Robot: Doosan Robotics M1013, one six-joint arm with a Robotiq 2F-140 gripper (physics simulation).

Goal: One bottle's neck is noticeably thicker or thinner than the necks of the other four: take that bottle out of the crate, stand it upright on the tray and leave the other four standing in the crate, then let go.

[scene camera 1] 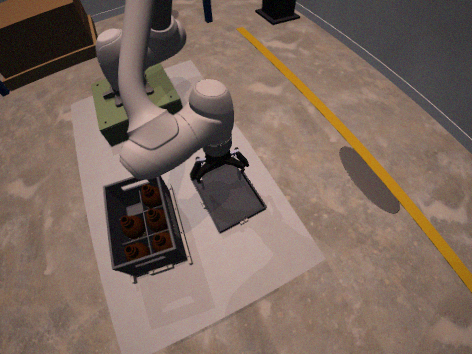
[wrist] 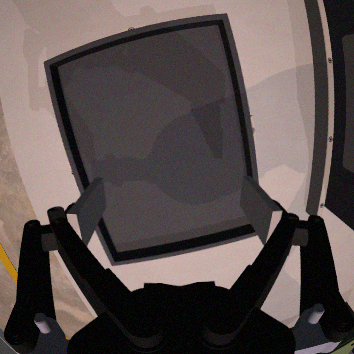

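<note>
Several brown bottles stand upright in the compartments of the dark crate. Their necks are too small in the scene view to compare surely. The flat dark grey tray lies beside the crate, with no bottle on it. My gripper is open and empty, pointing down over the tray's end nearest the robot base. In the wrist view its finger pads stand over the tray's two long sides. The crate's side shows at the right edge there.
The tray and crate stand on a pale mat. The robot's green base block is behind them. A thin rail runs along the crate's tray side. A brown box stands at the back left. A yellow line crosses the floor at right.
</note>
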